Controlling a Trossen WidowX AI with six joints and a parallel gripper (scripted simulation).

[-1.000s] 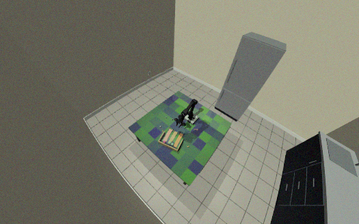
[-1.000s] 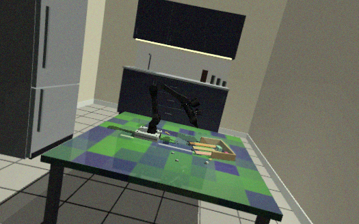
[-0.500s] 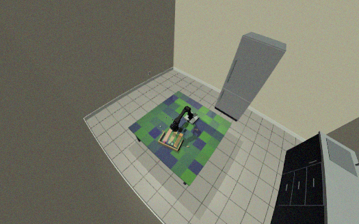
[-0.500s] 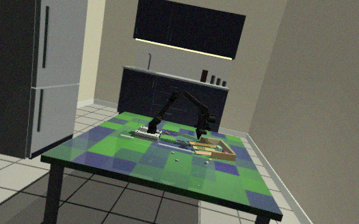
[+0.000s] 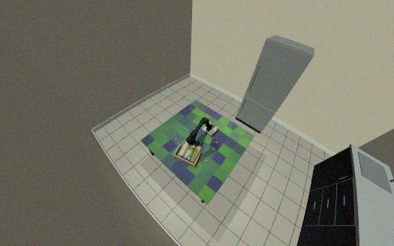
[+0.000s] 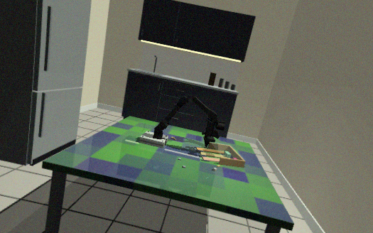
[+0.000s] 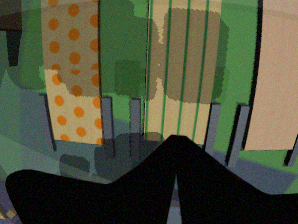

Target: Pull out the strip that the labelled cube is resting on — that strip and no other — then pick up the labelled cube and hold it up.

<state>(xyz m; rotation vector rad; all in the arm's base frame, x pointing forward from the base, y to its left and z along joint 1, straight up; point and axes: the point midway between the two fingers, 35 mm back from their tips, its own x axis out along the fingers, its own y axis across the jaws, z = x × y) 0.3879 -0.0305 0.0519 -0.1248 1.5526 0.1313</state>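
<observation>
Now: the orange-dotted strip 70 mm ahead of my gripper tip, 110 mm to the left of it and 60 mm below it.
</observation>
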